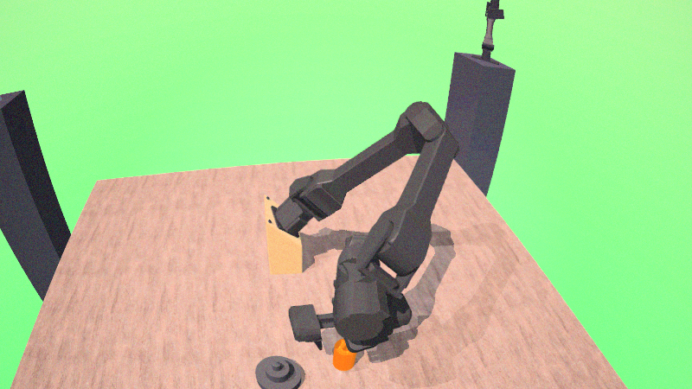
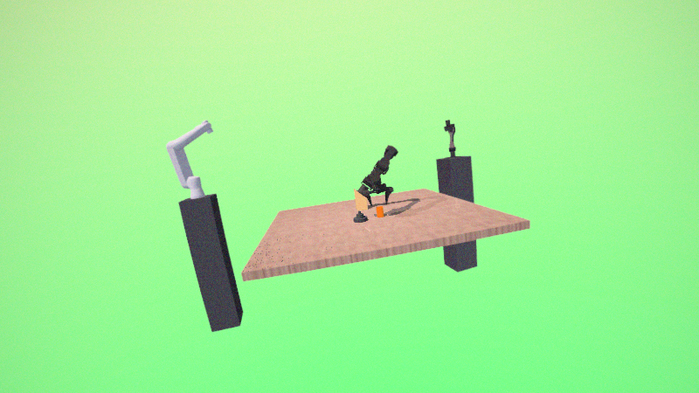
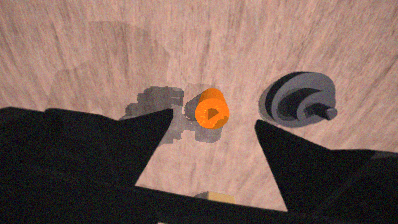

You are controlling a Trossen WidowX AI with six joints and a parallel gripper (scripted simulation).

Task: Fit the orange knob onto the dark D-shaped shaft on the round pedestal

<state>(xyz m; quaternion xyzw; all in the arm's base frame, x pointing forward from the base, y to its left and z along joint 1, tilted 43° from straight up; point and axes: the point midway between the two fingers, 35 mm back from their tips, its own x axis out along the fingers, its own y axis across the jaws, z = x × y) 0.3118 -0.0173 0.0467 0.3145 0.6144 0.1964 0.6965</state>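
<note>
The orange knob is 40 mm below my gripper tip. Round my gripper tip: dark round pedestal: 130 mm to the right, 40 mm below.
</note>
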